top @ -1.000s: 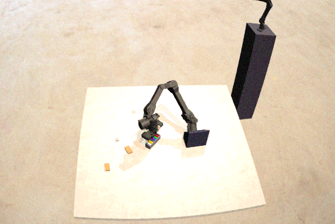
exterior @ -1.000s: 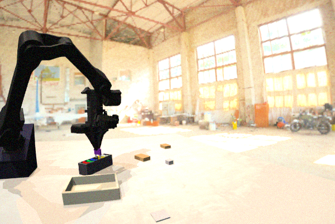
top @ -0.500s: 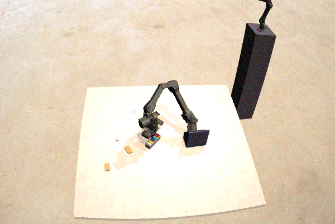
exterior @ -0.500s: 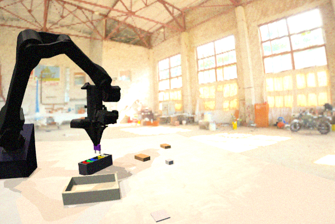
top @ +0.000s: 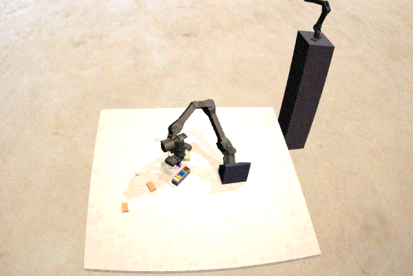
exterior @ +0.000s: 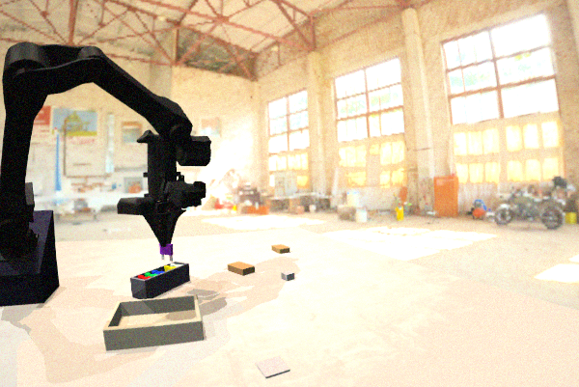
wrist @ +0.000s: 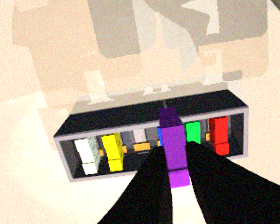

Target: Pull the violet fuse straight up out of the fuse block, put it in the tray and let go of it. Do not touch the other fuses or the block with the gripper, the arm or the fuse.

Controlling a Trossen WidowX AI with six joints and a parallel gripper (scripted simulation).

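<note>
Right now my gripper tip is 2 cm past the cream tray, 16 cm to the left of it and 9 cm above it. The rest, counted from my gripper tip: violet fuse (1 cm below); then flat tile (11 cm ahead, 31 cm to the right, 9 cm below); then small cube (25 cm ahead, 1 cm to the right, 9 cm below).
</note>
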